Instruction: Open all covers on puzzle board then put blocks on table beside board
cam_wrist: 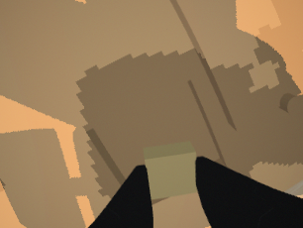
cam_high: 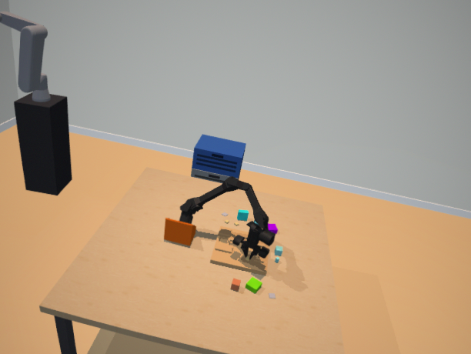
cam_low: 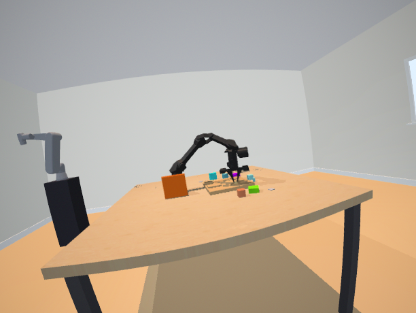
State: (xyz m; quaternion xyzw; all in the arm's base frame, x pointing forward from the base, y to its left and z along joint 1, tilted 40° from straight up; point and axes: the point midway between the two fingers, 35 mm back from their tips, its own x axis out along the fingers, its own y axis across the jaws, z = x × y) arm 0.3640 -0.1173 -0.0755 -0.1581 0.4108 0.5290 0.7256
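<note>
The wooden puzzle board is 40 mm behind my gripper tip, 110 mm to the left of it and 10 mm below it. Round my gripper tip: brown block (60 mm behind, 180 mm to the right, 20 mm below); then green block (30 mm ahead, 160 mm to the right, 20 mm below); then light cyan block (170 mm ahead, 120 mm to the left, 20 mm below).
</note>
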